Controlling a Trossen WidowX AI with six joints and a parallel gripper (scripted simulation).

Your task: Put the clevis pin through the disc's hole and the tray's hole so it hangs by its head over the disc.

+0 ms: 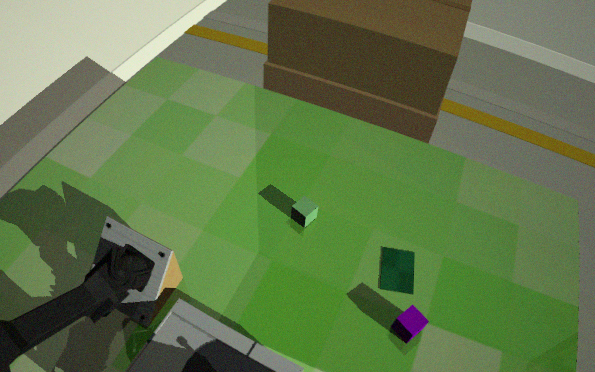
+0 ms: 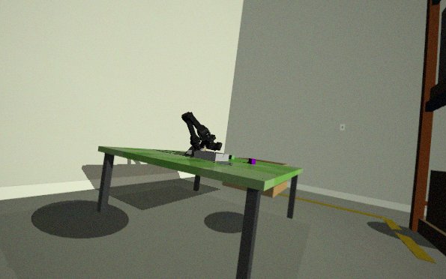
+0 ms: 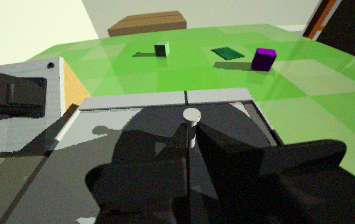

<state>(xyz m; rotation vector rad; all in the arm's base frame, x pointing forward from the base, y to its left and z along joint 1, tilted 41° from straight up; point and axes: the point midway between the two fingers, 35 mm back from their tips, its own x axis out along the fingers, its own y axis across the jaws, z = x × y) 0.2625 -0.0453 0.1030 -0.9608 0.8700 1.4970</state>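
My gripper tip is now 10 mm above the steel clevis pin. Round my gripper tip: steel tray (40 mm below, 30 mm behind, 20 mm to the right); then dark grey disc (20 mm below); then purple cube (260 mm to the left, 210 mm ahead, 60 mm below).
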